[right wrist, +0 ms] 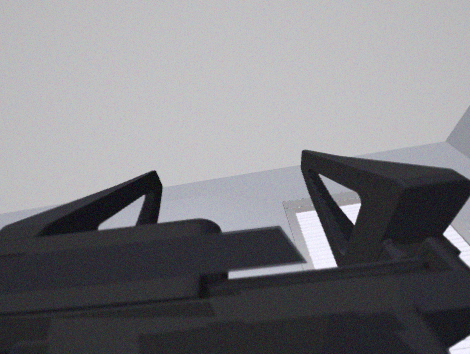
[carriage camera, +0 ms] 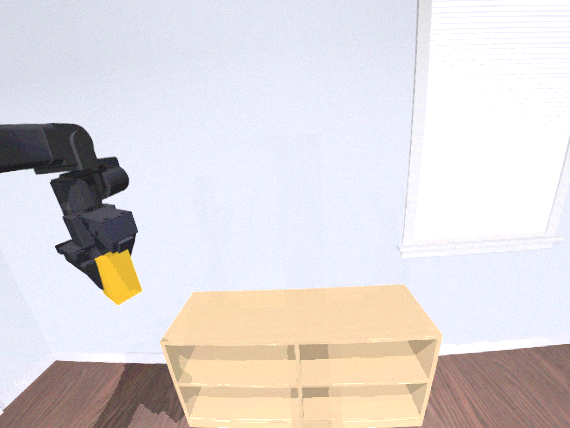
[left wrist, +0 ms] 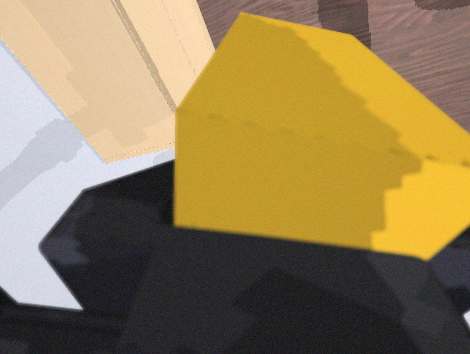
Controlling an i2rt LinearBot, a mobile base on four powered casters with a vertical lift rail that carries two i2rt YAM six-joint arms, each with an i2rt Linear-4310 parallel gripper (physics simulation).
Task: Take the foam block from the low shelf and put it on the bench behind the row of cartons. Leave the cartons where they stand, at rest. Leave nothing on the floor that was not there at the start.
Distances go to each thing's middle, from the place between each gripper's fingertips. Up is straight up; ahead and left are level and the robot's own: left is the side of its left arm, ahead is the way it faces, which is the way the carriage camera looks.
Labels:
Right now the yellow foam block (carriage camera: 120, 281) is 1 cm behind my left hand, 2 cm to the right of it and 3 cm above it.
Right now my right hand is 22 cm short of the yellow foam block, 67 cm to the right of it and 21 cm above it.

